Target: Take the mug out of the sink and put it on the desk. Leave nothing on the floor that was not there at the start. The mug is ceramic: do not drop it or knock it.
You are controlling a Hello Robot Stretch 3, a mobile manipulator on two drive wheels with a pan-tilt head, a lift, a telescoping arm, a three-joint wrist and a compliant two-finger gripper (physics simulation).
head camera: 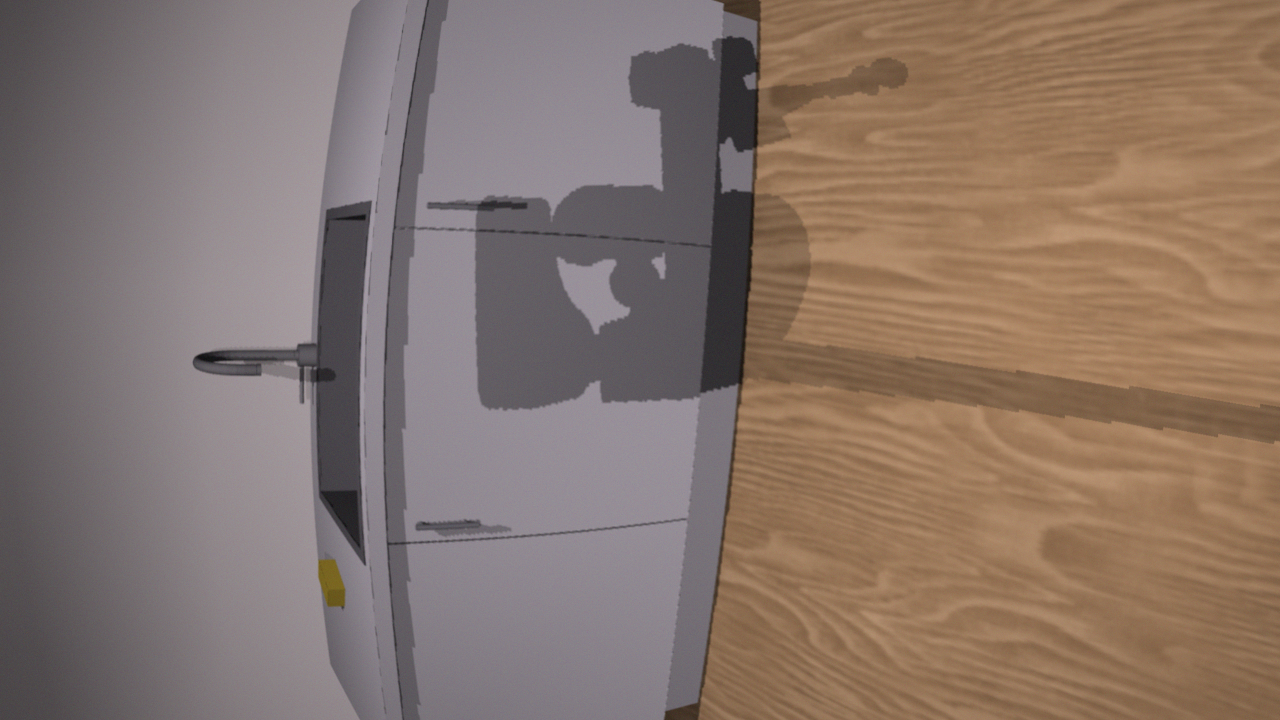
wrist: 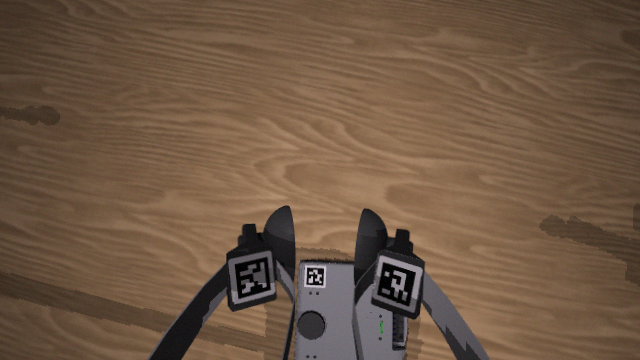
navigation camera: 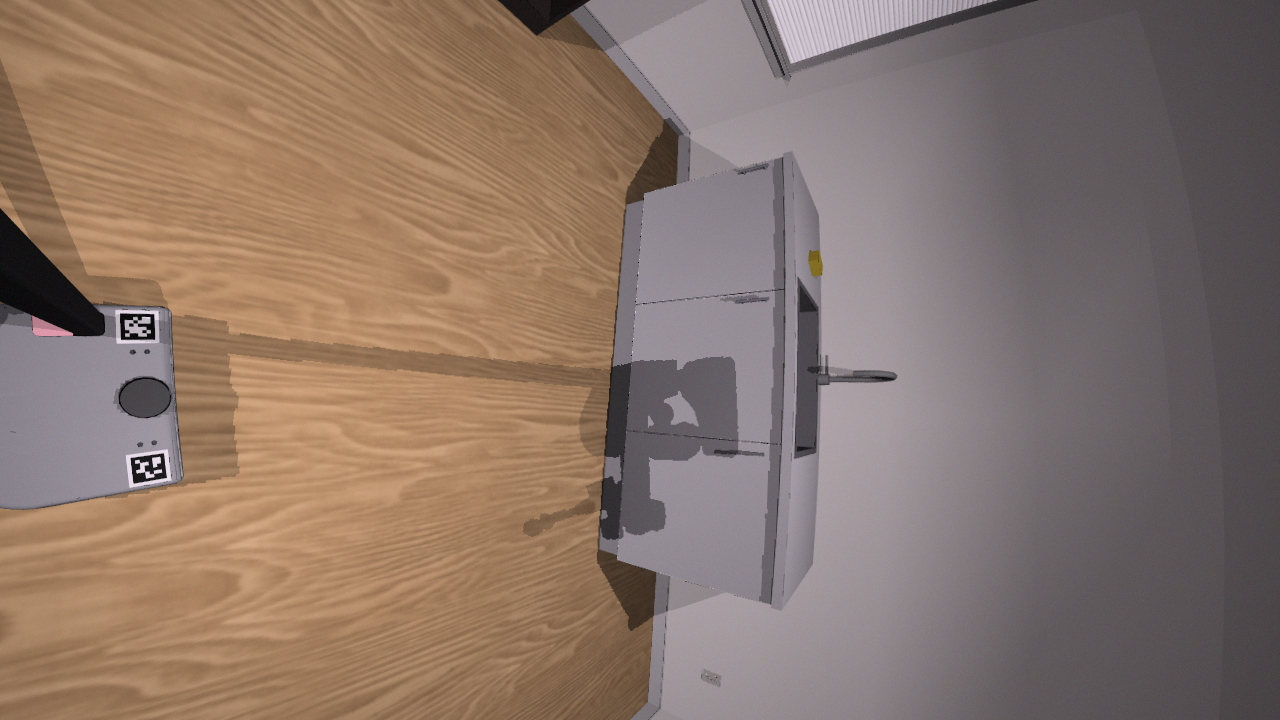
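Pixels of known places: gripper, fingertip midpoint: (wrist: pixel 325 233); robot's base, link origin: (wrist: pixel 314 313) (navigation camera: pixel 144 394).
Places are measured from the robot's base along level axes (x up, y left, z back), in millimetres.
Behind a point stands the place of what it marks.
The sink (head camera: pixel 341 304) @(z -1988, x 857, y -239 mm) (navigation camera: pixel 806 394) @(z -1997, x 864, y -192 mm) is a dark rectangular basin set in the top of a grey-white cabinet unit (head camera: pixel 546 465) @(z -1603, x 512, y 120 mm) (navigation camera: pixel 702 246) @(z -1678, x 496, y 501 mm). The head and navigation views are turned sideways and look at it from a low angle. The mug does not show in any view; the basin's bottom is hidden by its front edge. The desk cannot be made out. My gripper (wrist: pixel 325 233) @(z 21, x 923, y -223 mm) is open, with wood floor showing between its fingertips. It points down beside my base and is away from the sink. It does not show in the head or navigation view.
A curved faucet (head camera: pixel 268 355) (navigation camera: pixel 863 377) rises behind the basin. A yellow block (head camera: pixel 331 582) @(z -1928, x 940, y 406 mm) (navigation camera: pixel 814 262) @(z -1919, x 936, y 412 mm) lies on the counter beside the sink. My base (navigation camera: pixel 62 420) @(z 106, x 160, y -27 mm) (wrist: pixel 336 295) @(z 63, x 160, y -81 mm) stands on the wood floor, apart from the cabinet. A dark object (navigation camera: pixel 539 12) @(z -1080, x 98, y 1474 mm) shows at the navigation view's top edge.
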